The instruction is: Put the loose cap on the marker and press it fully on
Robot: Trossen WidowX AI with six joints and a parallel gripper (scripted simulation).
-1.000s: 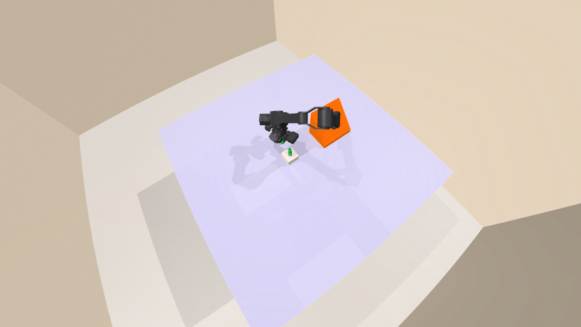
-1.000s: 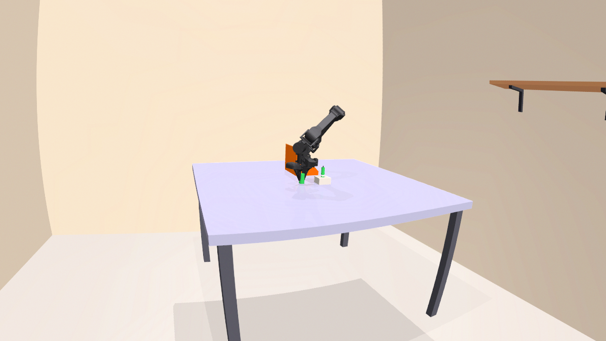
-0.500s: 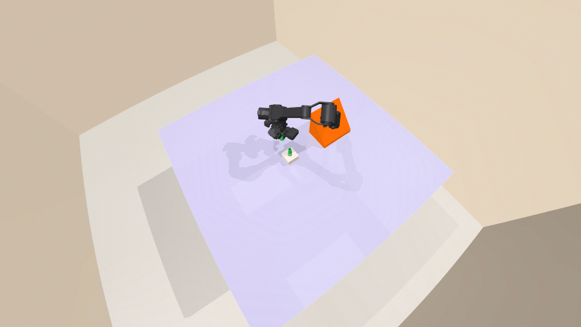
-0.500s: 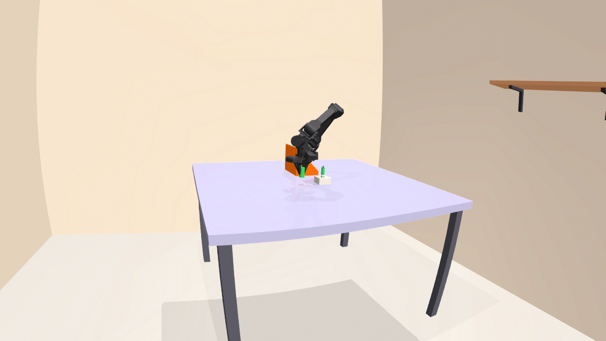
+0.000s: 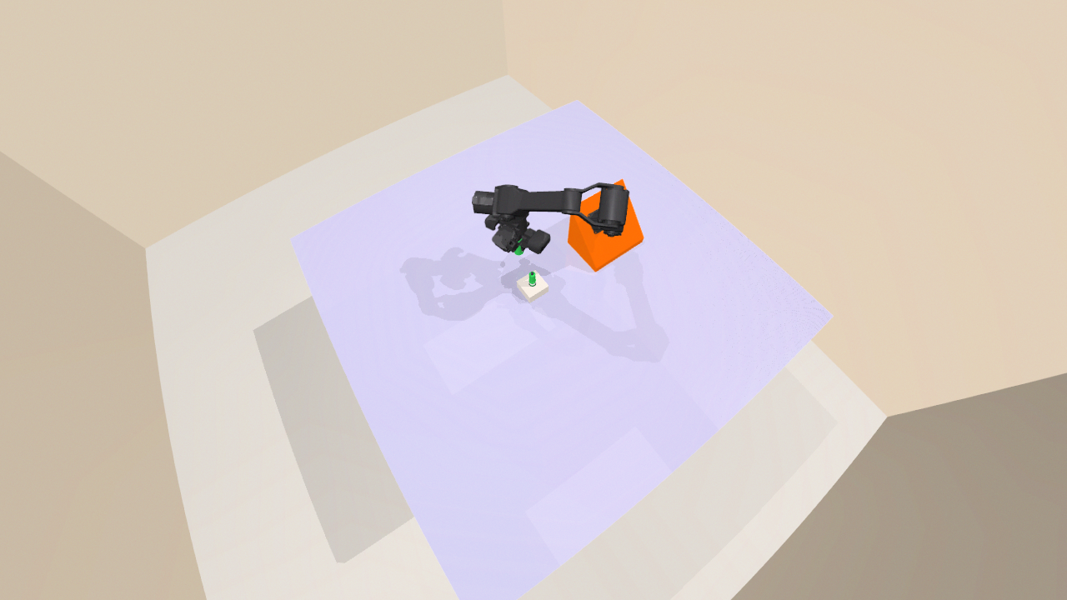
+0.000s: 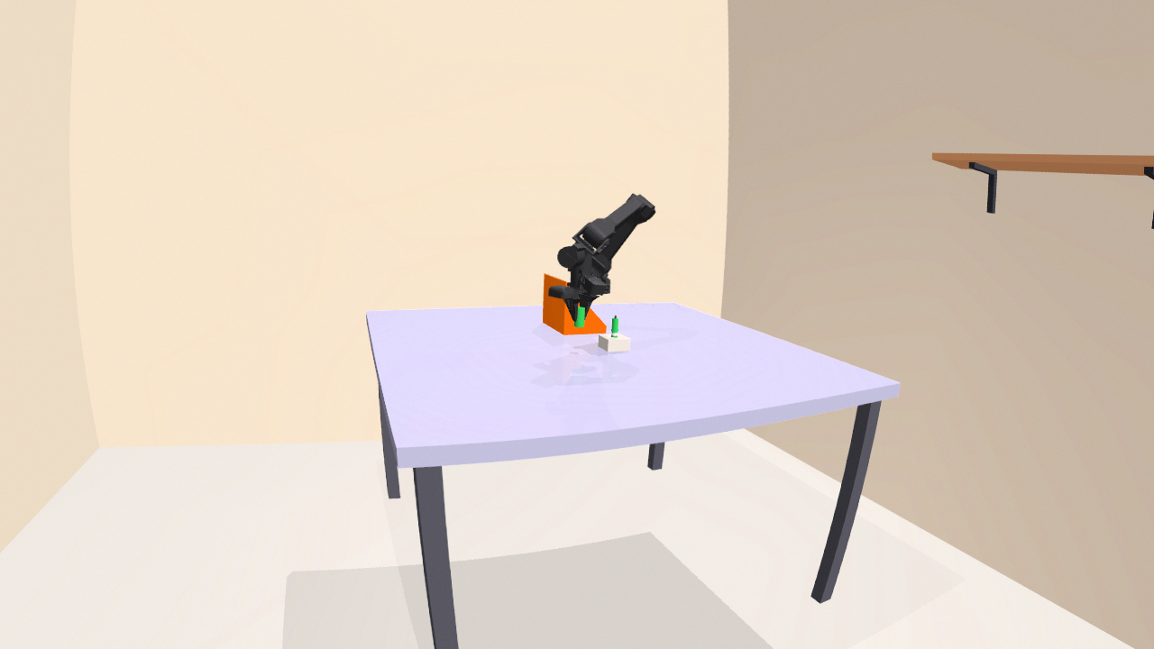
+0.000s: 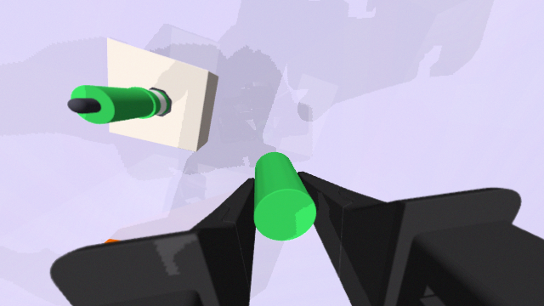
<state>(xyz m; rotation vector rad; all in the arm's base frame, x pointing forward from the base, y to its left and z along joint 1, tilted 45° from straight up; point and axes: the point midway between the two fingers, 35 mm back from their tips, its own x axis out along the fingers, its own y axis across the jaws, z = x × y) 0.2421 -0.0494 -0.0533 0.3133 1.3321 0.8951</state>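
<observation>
Right now my gripper tip is 20 mm short of the green marker, 100 mm to the right of it and 10 mm above it. From my gripper tip the other things lie so: white holder block 20 mm ahead, 100 mm to the left, 60 mm below; then green cap 10 mm above.
</observation>
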